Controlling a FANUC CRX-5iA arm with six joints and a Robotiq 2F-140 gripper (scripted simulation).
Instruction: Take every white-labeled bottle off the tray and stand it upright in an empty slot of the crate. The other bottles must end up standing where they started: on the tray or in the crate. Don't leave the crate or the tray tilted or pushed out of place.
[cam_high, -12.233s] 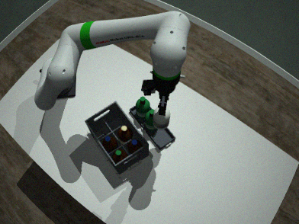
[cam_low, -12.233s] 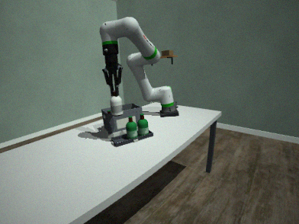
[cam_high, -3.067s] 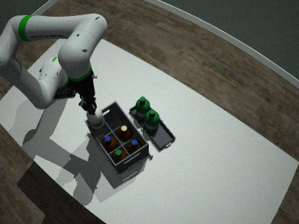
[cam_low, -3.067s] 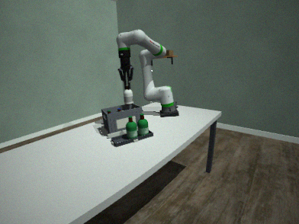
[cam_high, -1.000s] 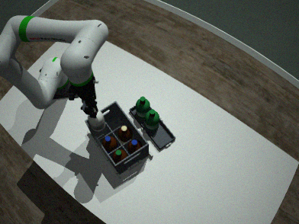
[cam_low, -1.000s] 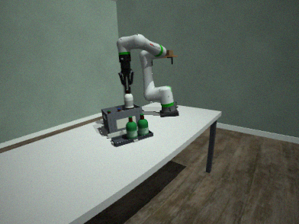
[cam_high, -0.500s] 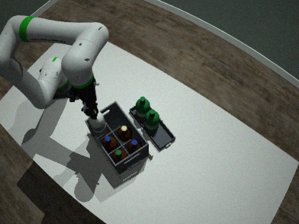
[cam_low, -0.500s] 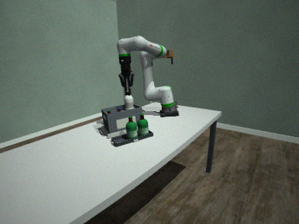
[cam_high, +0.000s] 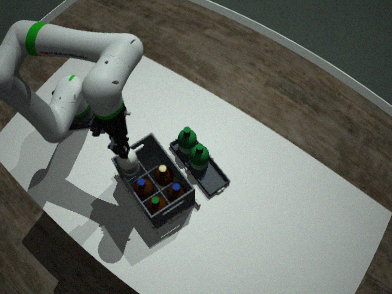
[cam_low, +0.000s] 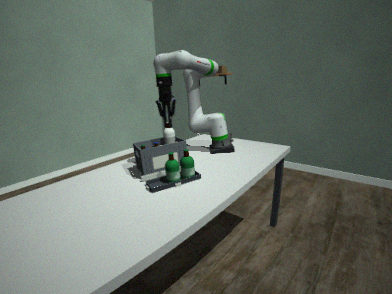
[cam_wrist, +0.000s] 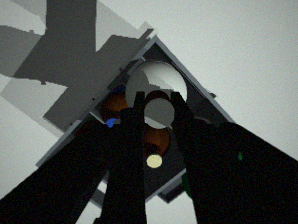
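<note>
My gripper is now 8 cm above the white-labeled bottle. Also, from my hand: dark tray 26 cm below, 19 cm to the left, 18 cm ahead; dark crate 19 cm below, 10 cm ahead, 1 cm to the left.
</note>
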